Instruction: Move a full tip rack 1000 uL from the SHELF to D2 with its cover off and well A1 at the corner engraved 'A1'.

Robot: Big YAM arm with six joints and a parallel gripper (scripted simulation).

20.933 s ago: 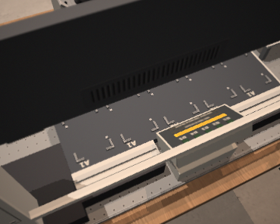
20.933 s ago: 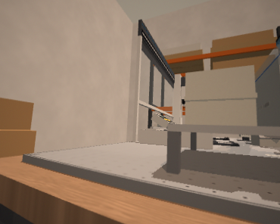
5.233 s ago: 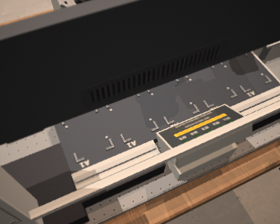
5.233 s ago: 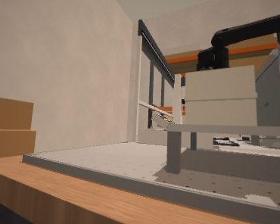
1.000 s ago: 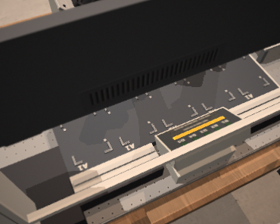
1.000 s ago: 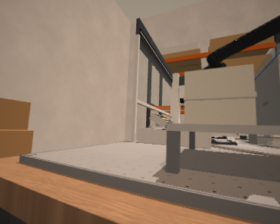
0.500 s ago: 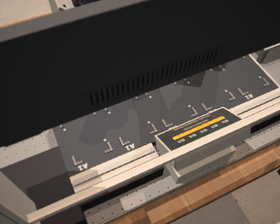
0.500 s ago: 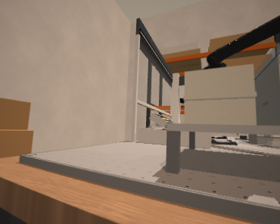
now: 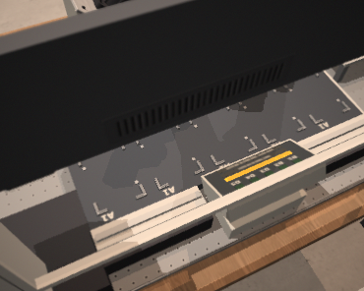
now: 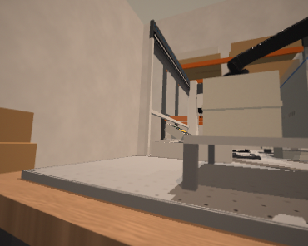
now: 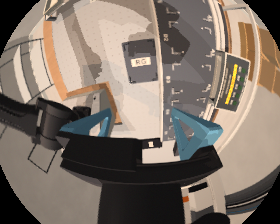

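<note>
My hand is 570 mm to the right of the clear rack cover, 120 mm past it and 60 mm above it. The rest, counted from my hand: green key (410 mm to the right, 140 mm below, 130 mm behind); frame post (350 mm to the left, 310 mm ahead, 20 mm above); shelf (500 mm to the left, 160 mm below, 160 mm behind).
</note>
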